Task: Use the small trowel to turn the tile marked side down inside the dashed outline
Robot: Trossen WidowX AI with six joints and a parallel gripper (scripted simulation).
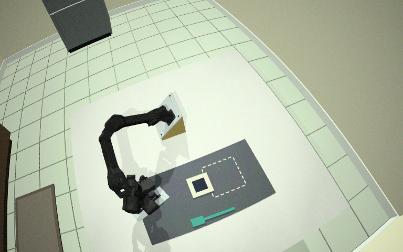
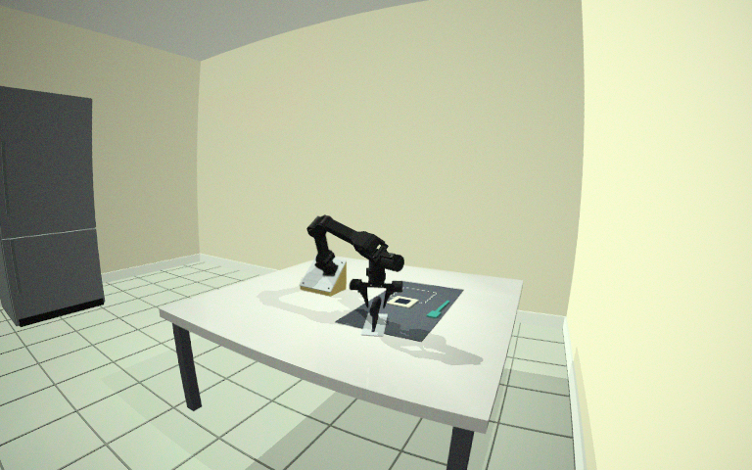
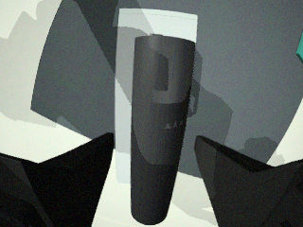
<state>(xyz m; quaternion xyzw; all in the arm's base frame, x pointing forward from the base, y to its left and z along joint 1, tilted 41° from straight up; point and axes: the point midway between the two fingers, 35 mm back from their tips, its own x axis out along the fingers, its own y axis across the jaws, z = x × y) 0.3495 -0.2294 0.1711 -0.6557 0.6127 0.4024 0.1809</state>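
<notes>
The tile is 2 cm ahead of my gripper tip, 27 cm to the left of it and 6 cm below it. From my gripper tip the other things lie so: grey mat (5 cm ahead, 26 cm to the left, 8 cm below); then teal flat tool (19 cm ahead, 23 cm to the left, 6 cm below).
</notes>
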